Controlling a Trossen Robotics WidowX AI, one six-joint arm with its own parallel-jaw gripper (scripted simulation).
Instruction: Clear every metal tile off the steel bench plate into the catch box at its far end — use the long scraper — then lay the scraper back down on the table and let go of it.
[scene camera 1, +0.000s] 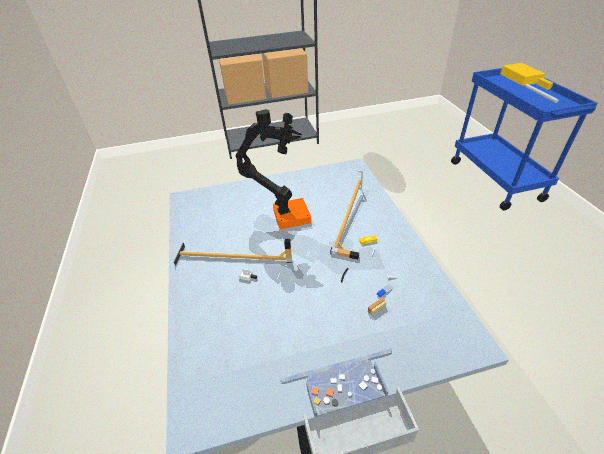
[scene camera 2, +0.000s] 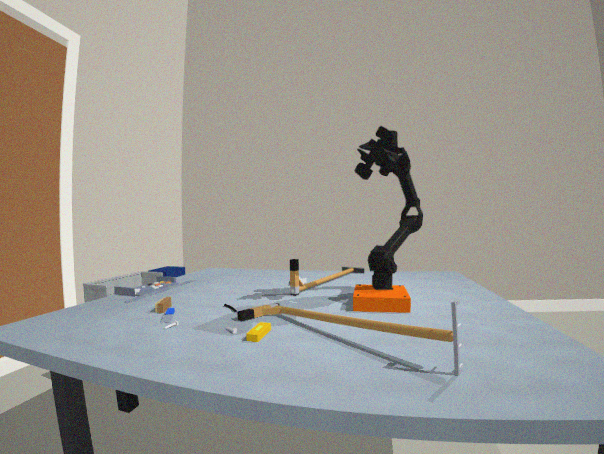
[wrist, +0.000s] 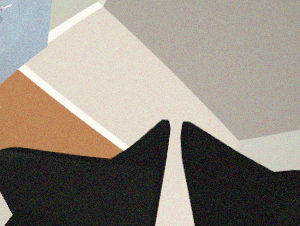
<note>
My gripper (scene camera 2: 358, 148) is shut, with nothing in its grasp.
My gripper is seen too in the wrist view (wrist: 174, 127).
</note>
